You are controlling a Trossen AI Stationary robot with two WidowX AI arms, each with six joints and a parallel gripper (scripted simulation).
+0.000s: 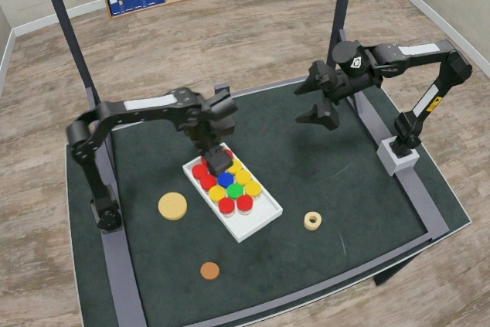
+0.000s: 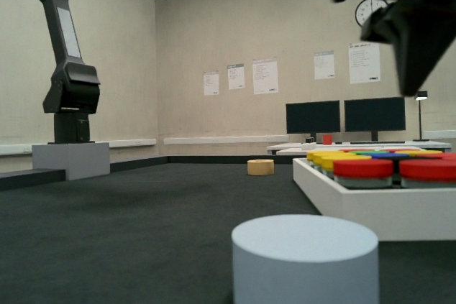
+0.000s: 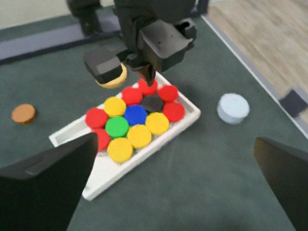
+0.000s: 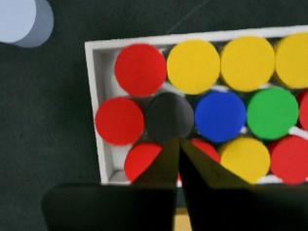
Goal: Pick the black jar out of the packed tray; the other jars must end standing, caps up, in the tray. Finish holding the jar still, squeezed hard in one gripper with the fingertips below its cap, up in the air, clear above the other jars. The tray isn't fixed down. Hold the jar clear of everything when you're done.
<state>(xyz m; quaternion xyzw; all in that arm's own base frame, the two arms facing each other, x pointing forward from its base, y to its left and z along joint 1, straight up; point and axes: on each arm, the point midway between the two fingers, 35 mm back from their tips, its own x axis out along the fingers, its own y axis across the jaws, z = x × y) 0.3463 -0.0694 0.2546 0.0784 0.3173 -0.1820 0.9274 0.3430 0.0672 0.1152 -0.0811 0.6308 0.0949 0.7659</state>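
Now: right hand 11 cm above the yellow jar and 6 cm to the right of it. Also, from my right hand: black jar 11 cm below, 1 cm to the left; blue jar 11 cm below, 4 cm ahead, 2 cm to the left; tan disc 14 cm to the right, 12 cm below, 7 cm ahead.
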